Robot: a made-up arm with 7 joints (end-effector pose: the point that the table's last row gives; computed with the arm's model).
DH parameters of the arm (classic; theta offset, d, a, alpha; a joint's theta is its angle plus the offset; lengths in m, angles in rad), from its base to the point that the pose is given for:
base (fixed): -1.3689 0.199 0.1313 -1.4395
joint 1: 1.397 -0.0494 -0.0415 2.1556
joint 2: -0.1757 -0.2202 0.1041 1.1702
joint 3: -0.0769 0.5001 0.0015 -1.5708
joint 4: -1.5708 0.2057 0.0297 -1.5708
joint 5: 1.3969 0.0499 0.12 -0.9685
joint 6: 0 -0.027 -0.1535 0.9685
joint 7: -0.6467 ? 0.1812 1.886
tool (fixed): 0.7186 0.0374 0 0
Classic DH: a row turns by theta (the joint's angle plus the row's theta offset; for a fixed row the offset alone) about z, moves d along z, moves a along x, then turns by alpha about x.
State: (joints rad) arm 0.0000 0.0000 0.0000 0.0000 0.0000 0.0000 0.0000
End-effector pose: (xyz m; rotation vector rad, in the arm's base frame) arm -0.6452 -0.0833 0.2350 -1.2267 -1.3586 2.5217
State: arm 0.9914 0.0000 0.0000 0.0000 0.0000 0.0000 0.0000
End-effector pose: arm -0.6209 -0.2641 0.3294 -0.6674 -2.2012 1.5464
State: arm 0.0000 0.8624 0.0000 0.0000 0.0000 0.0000 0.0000
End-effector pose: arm -0.4603 -0.1958 -0.2055 1.7955 0.7668 -1.7906
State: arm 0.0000 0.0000 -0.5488 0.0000 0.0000 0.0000 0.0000
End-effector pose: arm -0.6452 -0.1253 0.1415 -1.0977 -1.8682 1.9321
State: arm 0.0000 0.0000 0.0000 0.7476 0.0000 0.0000 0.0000
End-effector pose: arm -0.6746 -0.0833 0.0644 1.9046 1.1813 -1.7540
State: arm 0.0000 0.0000 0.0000 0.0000 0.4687 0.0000 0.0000
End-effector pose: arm -0.5991 -0.0118 0.2350 -1.3530 -0.9297 2.1915
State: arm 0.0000 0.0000 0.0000 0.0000 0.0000 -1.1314 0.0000
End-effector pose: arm -0.6576 -0.0203 0.2331 0.6642 0.3392 -2.1032
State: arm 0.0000 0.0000 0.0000 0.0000 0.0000 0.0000 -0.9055
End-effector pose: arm -0.6619 -0.2440 0.2349 0.4245 1.4668 -1.9063
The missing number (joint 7, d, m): -0.1458
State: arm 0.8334 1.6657 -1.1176 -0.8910 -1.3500 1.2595 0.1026
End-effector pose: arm 0.2613 -0.1699 -0.2925 -0.4110 2.1228 -1.1213
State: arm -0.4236 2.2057 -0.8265 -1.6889 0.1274 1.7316 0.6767
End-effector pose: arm 0.2015 -0.4473 0.2523 -1.5292 -0.6739 1.1262
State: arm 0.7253 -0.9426 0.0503 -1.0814 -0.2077 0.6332 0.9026
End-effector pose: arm -0.1873 -0.3538 0.4638 1.6159 -0.0607 1.7598
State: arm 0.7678 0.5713 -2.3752 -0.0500 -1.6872 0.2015 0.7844
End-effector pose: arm -0.4084 0.3645 -0.1265 0.6704 2.4349 1.5298
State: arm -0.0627 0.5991 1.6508 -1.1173 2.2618 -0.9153 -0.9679
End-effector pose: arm -0.1618 0.0973 0.0562 -0.8611 1.2394 0.8556
